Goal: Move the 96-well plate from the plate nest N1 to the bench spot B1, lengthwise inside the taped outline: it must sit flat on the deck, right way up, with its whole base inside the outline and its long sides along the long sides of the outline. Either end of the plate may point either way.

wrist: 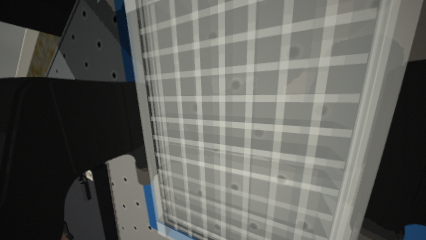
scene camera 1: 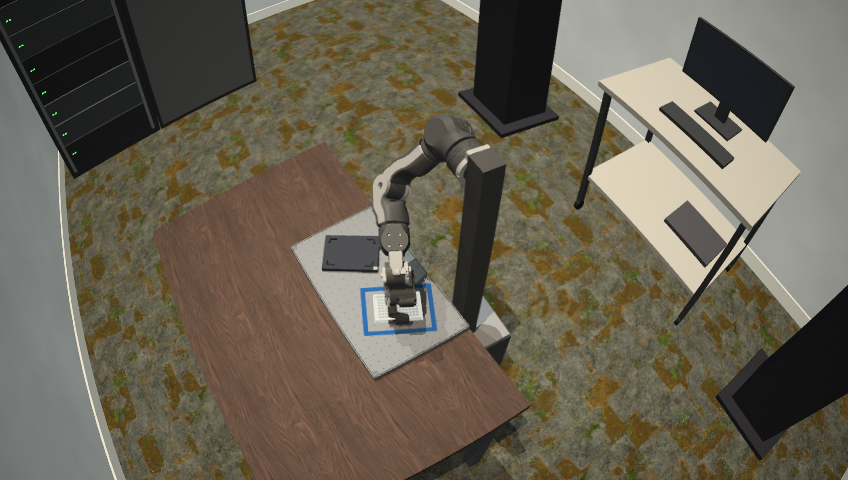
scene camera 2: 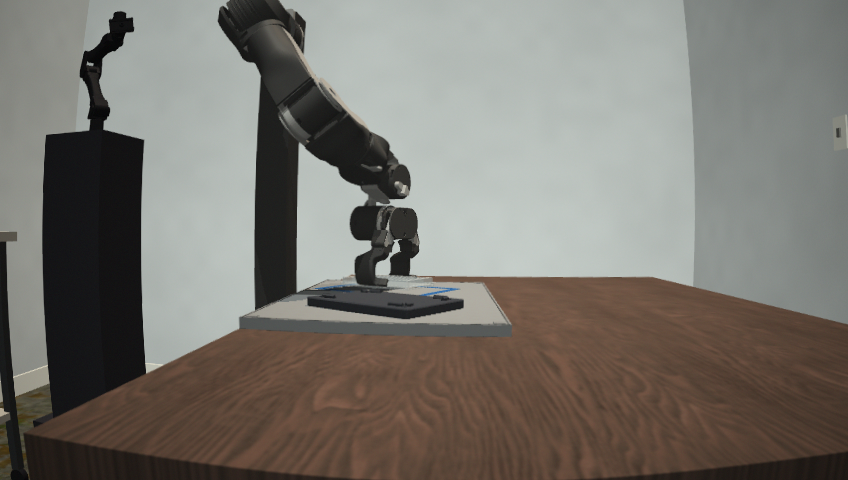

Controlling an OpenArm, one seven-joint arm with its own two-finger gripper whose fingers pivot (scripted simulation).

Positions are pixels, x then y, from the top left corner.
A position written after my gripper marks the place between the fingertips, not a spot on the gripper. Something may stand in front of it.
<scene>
my gripper: wrist 229,141; scene camera 1 397,307; scene camera 2 388,283
96-well plate: wrist; scene camera 1; scene camera 2 395,282
same spot on 96-well plate: (wrist: 313,96) = (scene camera 1: 405,312)
</scene>
